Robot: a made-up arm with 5 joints.
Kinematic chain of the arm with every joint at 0, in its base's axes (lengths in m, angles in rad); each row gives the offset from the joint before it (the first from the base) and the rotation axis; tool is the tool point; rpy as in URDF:
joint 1: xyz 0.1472 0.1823 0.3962 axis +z
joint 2: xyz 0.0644 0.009 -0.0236 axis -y
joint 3: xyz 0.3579 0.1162 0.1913 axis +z
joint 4: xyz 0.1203 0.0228 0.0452 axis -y
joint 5: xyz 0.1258 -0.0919 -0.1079 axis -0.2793 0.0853 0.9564
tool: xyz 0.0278 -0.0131 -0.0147 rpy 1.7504 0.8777 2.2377
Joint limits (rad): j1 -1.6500..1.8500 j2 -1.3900..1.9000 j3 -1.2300..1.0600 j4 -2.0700..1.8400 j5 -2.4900..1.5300
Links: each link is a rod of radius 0.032 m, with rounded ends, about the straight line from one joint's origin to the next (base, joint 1, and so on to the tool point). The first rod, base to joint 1, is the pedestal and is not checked.
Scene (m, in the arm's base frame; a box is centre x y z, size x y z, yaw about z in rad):
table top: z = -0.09
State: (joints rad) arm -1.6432 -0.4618 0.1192 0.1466 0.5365
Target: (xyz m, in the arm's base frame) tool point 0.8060 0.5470 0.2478
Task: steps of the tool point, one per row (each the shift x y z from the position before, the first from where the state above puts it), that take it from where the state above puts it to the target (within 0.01 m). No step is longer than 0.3 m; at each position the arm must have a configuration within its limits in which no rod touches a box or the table.
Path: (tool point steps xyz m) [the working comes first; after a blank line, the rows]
Joints at the target: 0.1065 -0.4497 0.7866 0.2788 0.5790
Straight joint move there: clear.

1: 0.2394 0.0437 0.0030
2: 0.2133 0.1238 0.0048
3: 0.1605 0.1906 0.0067
4: 0.0871 0.2354 0.0083
5: 0.0022 0.2520 0.0101
6: -0.0832 0.2379 0.0118

